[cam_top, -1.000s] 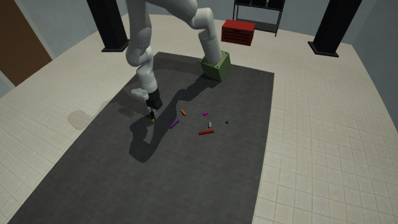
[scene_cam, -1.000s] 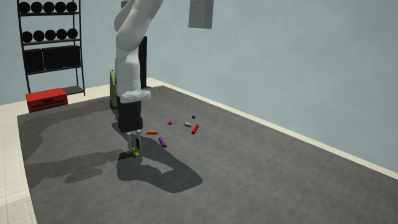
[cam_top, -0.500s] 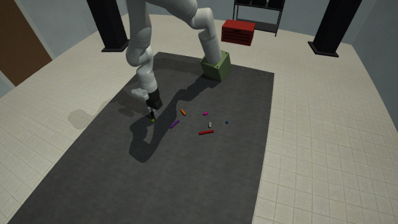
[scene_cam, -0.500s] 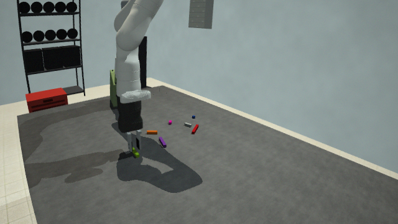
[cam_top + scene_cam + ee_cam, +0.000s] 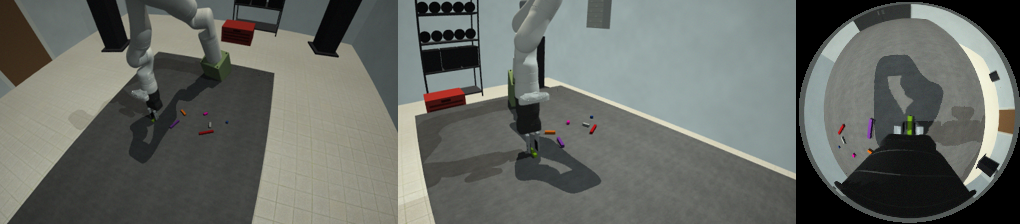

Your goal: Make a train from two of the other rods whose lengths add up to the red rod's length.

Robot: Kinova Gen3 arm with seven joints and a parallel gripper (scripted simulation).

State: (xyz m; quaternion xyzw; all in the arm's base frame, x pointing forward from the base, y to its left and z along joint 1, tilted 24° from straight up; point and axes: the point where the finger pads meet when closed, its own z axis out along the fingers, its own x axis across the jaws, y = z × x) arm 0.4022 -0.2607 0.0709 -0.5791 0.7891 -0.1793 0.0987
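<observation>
Right now the lime rod is 2 cm below my hand. From my hand the other things lie so: purple rod: 2 cm ahead, 11 cm to the left, 2 cm below; then magenta rod: 7 cm behind, 26 cm to the left, 2 cm below; then orange rod: 6 cm behind, 14 cm to the left, 2 cm below.
</observation>
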